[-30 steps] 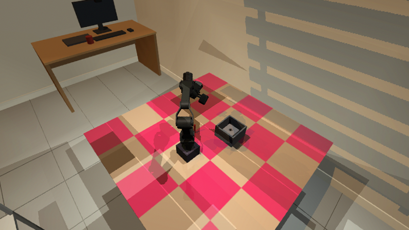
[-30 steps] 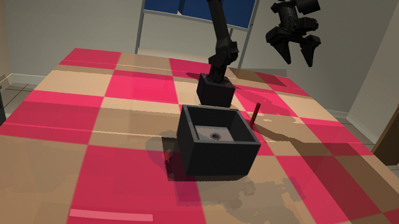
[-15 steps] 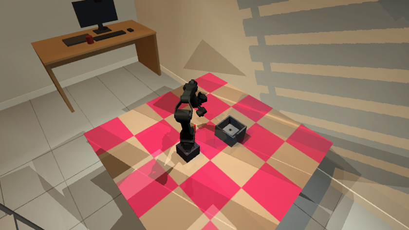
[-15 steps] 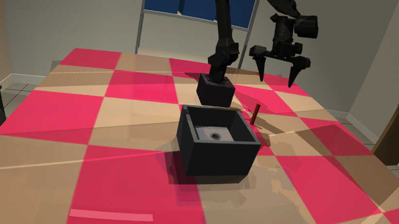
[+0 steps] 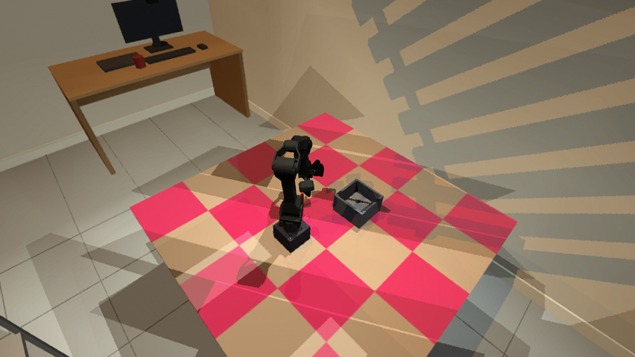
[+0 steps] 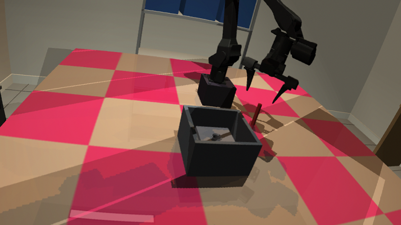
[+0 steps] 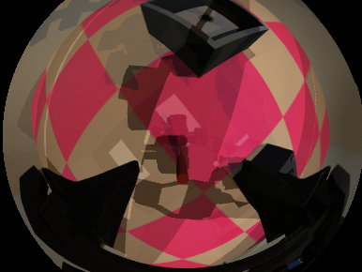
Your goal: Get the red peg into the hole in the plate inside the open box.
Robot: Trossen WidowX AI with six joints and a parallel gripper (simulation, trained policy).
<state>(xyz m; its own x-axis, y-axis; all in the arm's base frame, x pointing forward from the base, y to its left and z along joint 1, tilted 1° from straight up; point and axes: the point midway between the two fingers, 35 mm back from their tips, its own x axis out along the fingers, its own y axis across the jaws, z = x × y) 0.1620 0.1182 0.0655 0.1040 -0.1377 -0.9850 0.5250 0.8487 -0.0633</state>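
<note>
Right now the red peg is 7 cm below my gripper tip, 2 cm to the left of it and 2 cm behind it. Round my gripper tip: dark box 17 cm ahead, 15 cm to the right, 9 cm below; grey plate 17 cm ahead, 15 cm to the right, 7 cm below.
</note>
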